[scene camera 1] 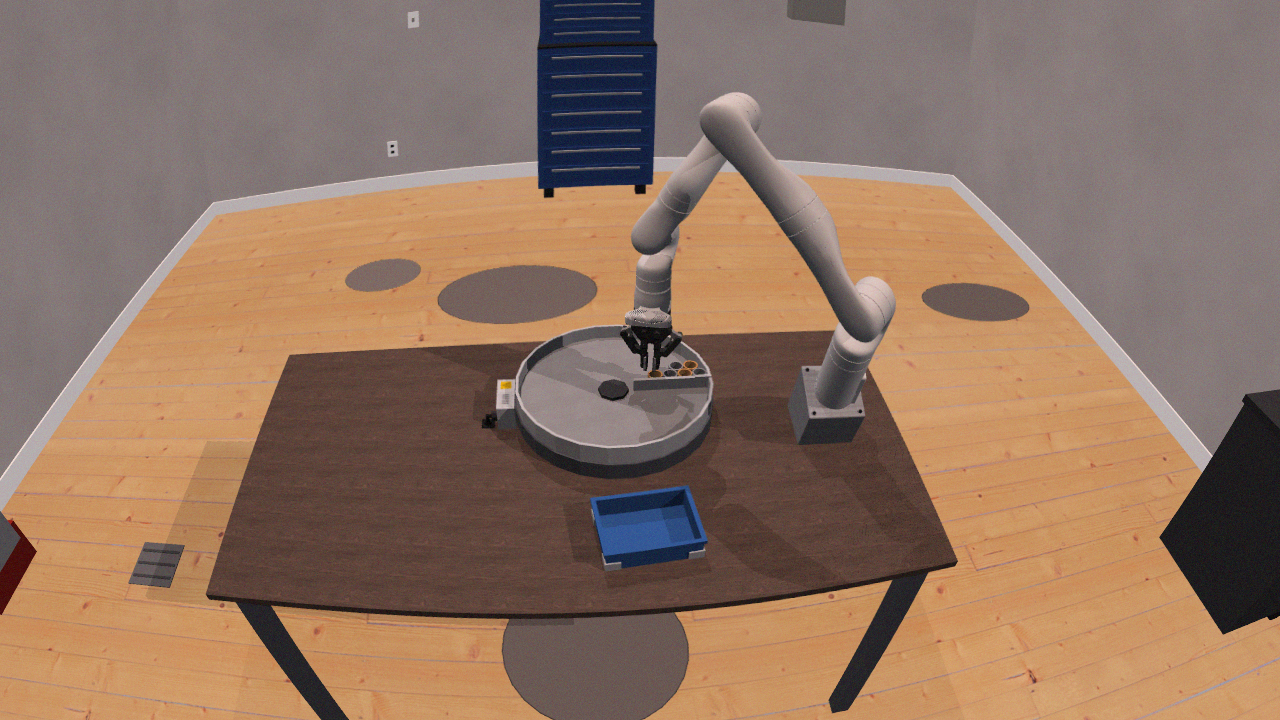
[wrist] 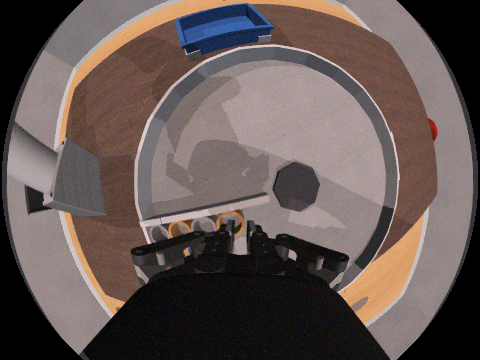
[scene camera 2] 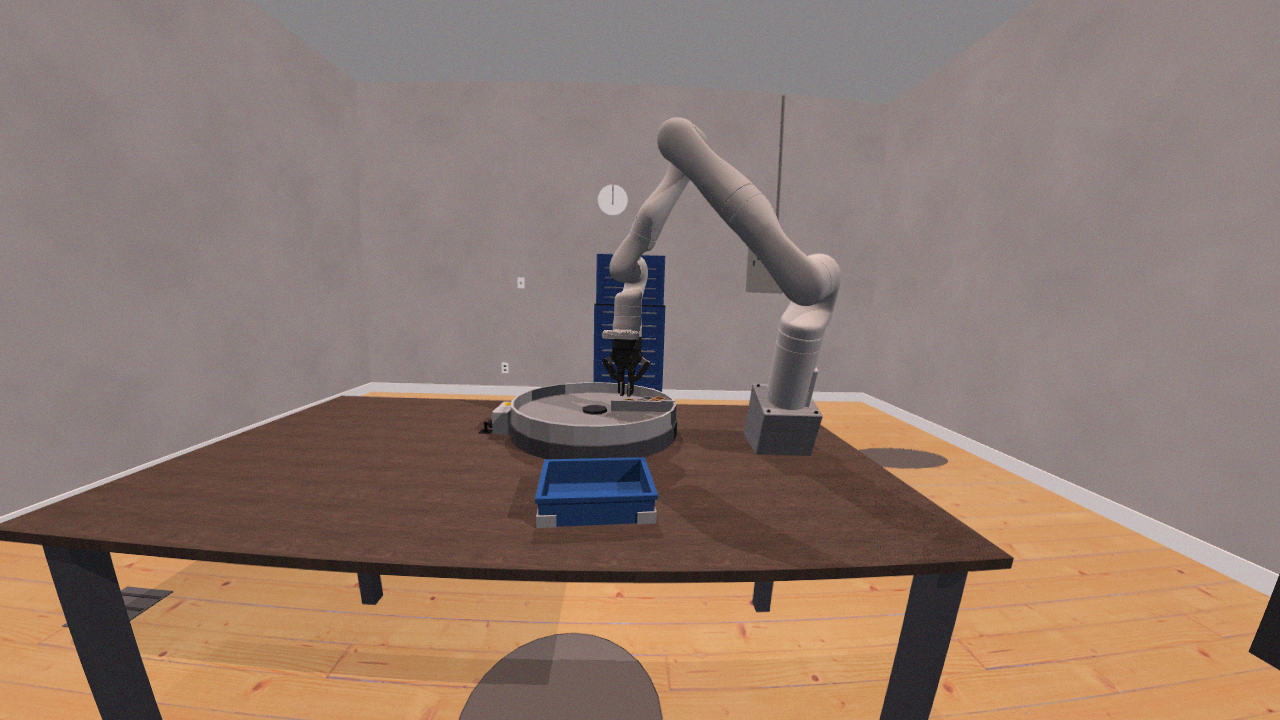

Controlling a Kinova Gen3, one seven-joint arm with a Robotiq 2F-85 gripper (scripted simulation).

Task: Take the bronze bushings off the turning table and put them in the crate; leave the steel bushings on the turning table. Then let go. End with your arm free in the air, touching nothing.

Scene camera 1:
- my gripper: 649, 369
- blue crate: 666, 520
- round grey turning table: 560, 392
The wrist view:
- my gripper: 240, 228
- round grey turning table: 278, 127
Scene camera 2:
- my gripper: 625, 395
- blue crate: 625, 493
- round grey turning table: 566, 408
